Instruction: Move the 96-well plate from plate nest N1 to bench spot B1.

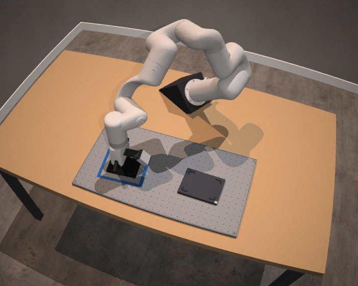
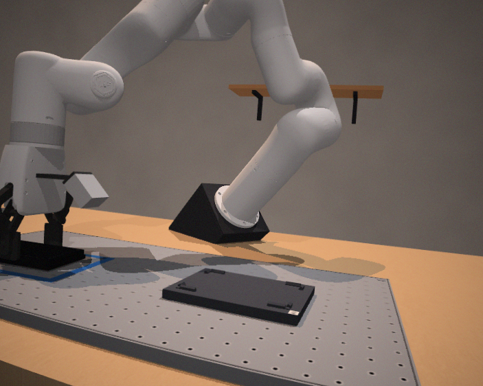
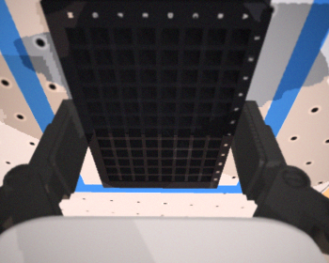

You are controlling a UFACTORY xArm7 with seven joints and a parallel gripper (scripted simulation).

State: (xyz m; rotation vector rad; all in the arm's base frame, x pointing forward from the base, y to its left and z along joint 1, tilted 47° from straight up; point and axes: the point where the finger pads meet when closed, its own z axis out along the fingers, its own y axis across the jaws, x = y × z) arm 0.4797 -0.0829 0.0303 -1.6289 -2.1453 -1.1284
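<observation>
Now: hand 1 cm above the black 96-well plate. From my hand the other things lie so: dark plate nest (11 cm behind, 31 cm to the left, 2 cm below); then white label (7 cm behind, 40 cm to the left, 1 cm below).
</observation>
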